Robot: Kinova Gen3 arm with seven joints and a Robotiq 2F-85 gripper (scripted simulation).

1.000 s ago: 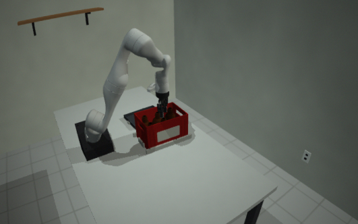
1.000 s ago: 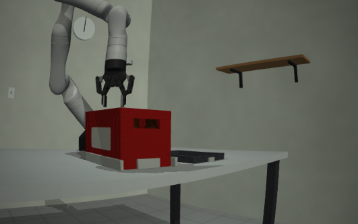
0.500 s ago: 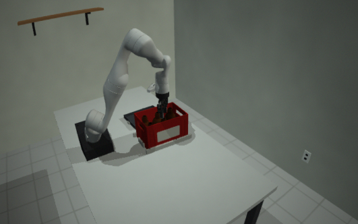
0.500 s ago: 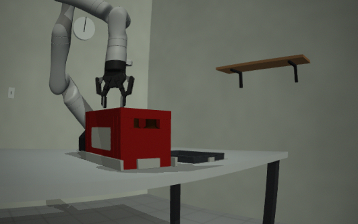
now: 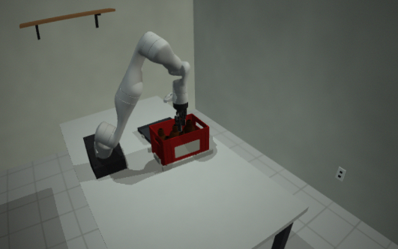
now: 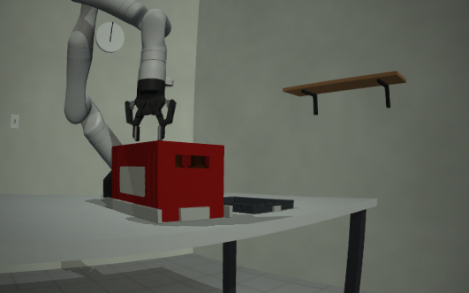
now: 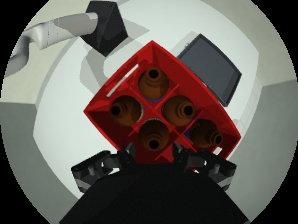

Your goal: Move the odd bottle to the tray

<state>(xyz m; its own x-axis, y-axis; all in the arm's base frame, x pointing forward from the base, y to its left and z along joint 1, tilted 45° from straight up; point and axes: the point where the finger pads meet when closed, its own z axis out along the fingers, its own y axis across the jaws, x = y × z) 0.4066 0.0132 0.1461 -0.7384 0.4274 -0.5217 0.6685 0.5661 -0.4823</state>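
Now: the red crate 120 mm below my hand and 40 mm to the left of it. Also, from my hand: dark tray 320 mm to the left, 190 mm below, 10 mm behind.
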